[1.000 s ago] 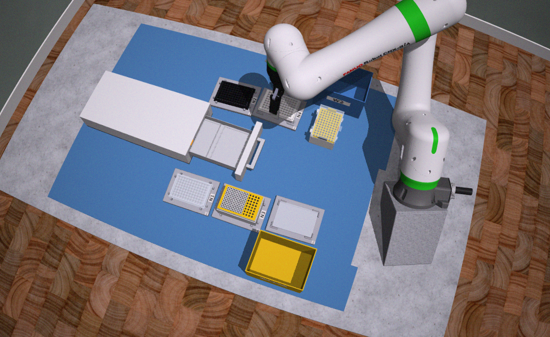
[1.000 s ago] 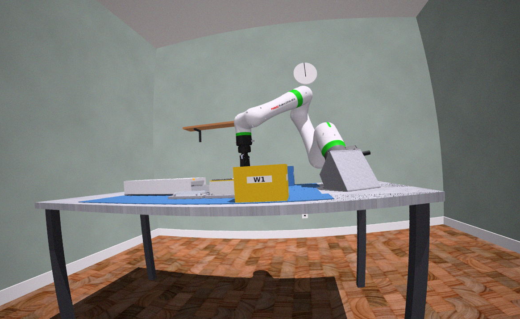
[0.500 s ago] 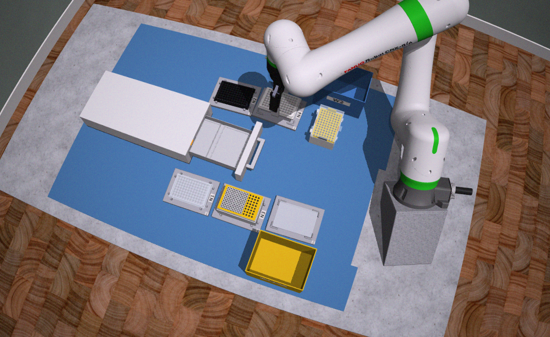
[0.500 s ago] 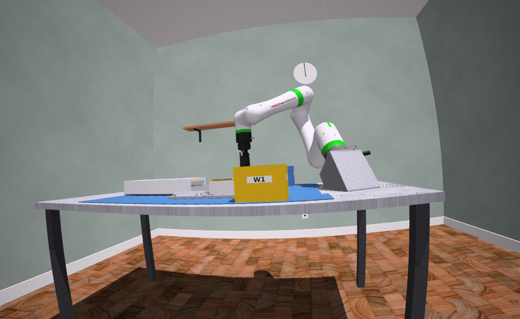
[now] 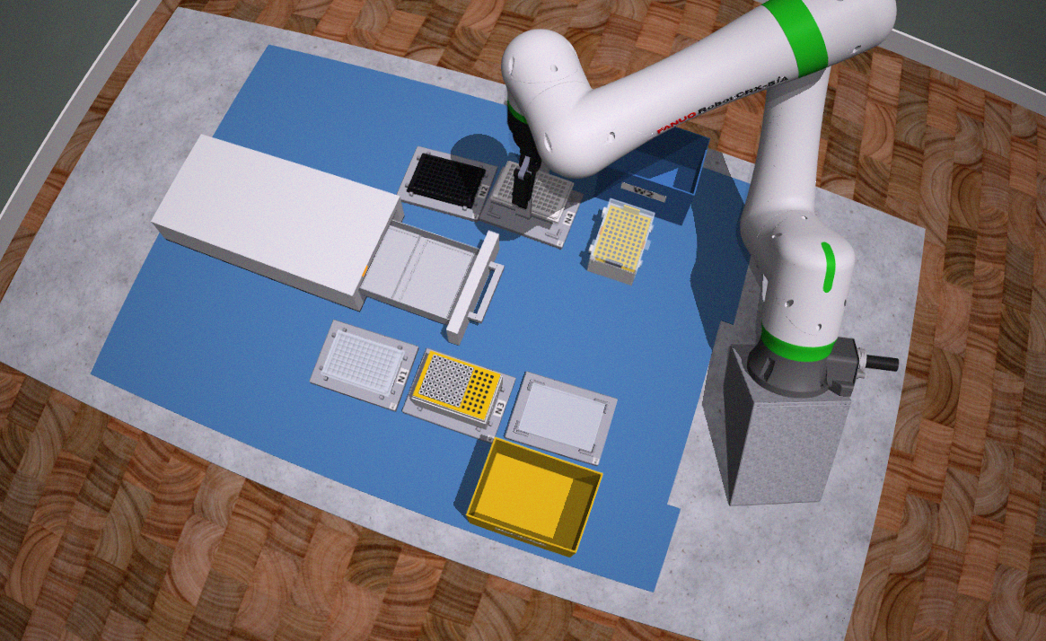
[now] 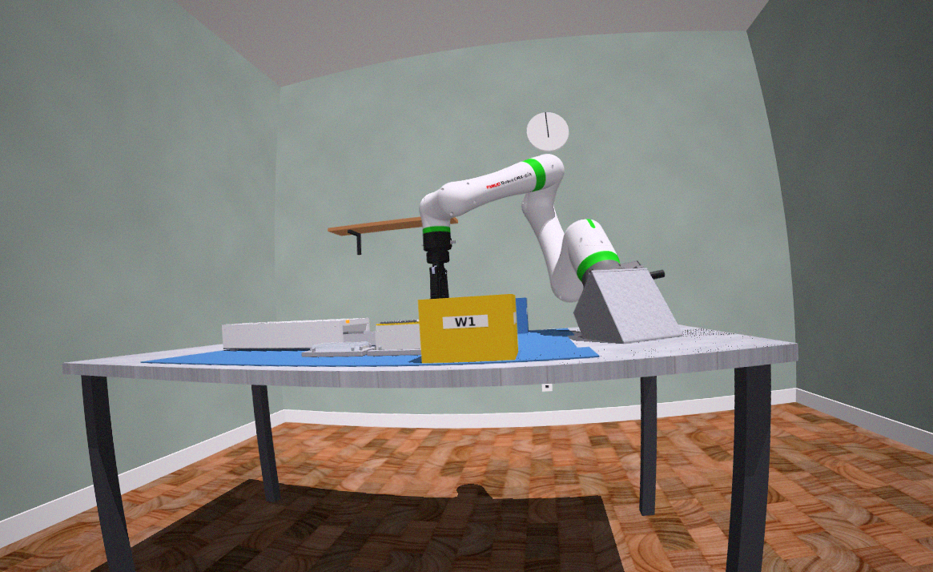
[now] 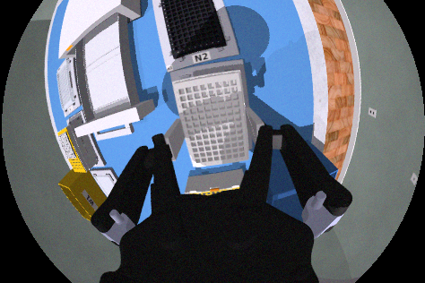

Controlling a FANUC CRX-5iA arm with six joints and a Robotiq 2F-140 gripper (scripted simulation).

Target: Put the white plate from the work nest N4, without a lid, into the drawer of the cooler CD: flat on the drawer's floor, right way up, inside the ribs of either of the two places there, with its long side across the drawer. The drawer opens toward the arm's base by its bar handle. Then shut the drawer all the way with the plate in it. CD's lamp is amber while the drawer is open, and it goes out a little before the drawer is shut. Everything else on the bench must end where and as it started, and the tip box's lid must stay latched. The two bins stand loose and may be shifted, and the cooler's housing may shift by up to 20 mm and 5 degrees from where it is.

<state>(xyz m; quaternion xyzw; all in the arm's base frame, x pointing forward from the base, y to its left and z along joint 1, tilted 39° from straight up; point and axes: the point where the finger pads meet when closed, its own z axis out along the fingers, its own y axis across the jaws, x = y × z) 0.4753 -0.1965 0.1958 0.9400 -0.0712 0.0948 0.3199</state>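
Right now the N4 label is 7 cm behind my hand, 1 cm to the left of it and 8 cm below it. Round my hand: black plate: 17 cm ahead, 2 cm to the right, 7 cm below; then white plate: 2 cm below; then blue bin W2: 21 cm behind, 10 cm to the right, 5 cm below.
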